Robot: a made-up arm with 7 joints.
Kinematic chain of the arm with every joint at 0, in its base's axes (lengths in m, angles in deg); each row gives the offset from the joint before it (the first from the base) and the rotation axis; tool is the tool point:
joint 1: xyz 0 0.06 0 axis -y
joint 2: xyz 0 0.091 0 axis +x
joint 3: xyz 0 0 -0.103 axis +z
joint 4: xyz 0 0 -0.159 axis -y
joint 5: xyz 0 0 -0.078 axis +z
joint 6: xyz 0 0 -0.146 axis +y
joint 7: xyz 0 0 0 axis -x
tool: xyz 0 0 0
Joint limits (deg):
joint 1: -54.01..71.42
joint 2: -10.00..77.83
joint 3: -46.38..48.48
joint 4: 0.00..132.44
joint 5: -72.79..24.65
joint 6: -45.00..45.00
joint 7: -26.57..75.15
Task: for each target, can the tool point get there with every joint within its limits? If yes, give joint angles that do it. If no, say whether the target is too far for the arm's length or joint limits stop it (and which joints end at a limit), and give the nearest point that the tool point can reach.
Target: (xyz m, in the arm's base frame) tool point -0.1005 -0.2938 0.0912
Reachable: no: joint limits stop it (at a limit: joint 1, joint 2, joint 3) | nearest point 0.1284 0.0074 0.0823 | short by 0.378 m
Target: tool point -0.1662 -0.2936 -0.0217
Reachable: no: joint limits stop it (at a limit: joint 1, joint 2, joint 3) | nearest point -0.0678 -0.0458 -0.2377 | short by 0.343 m
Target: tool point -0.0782 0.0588 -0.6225
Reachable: no: too far | nearest point -0.0599 0.0803 -0.4771 | short by 0.148 m
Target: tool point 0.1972 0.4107 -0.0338
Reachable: yes | joints 13.10 45.81 34.21 95.56 3.41 -28.89 51.82
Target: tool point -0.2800 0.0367 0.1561
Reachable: no: joint limits stop it (at a limit: joint 1, joint 2, joint 3, joint 4) | nearest point -0.0576 0.2854 0.1350 | short by 0.334 m
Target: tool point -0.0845 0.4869 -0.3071
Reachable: yes | joints -34.81 38.51 35.60 35.56 6.65 -31.60 37.56
